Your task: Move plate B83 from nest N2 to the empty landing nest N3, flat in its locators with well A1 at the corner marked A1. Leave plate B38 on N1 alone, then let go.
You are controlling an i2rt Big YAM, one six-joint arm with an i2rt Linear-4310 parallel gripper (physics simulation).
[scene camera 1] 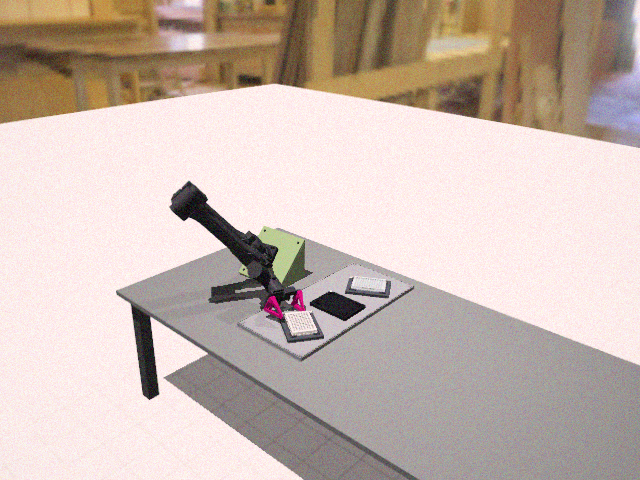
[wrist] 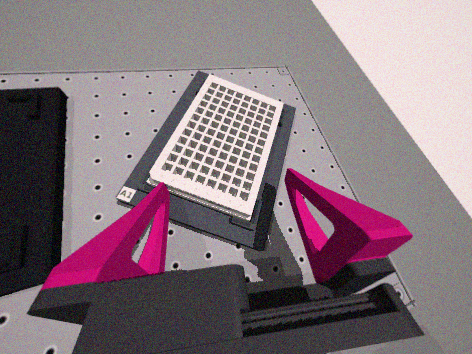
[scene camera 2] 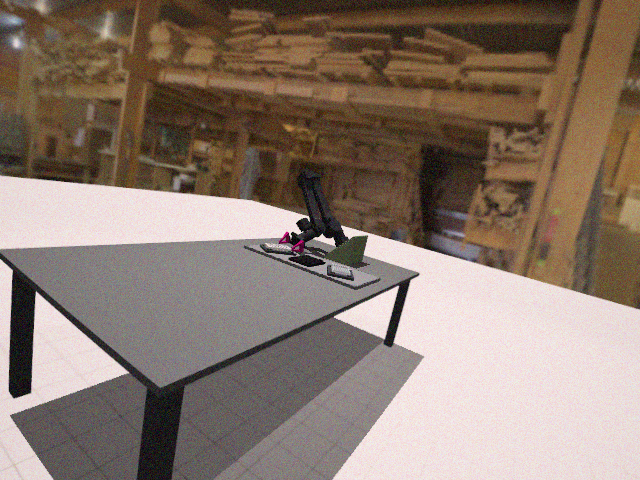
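A white gridded well plate sits in a dark blue-grey nest at one end of the board; the nest's A1 tag is at its lower left corner in the wrist view. My gripper is open and empty, its magenta fingers above the near end of this plate. A black nest in the middle is empty. Another pale plate sits in the far-end nest. Plate and nest numbers are not readable; I cannot tell which plate is B83.
The nests stand on a light perforated board on the grey table. A green wedge-shaped block stands behind the board, close beside the arm. The table's edge runs past the board's outer end.
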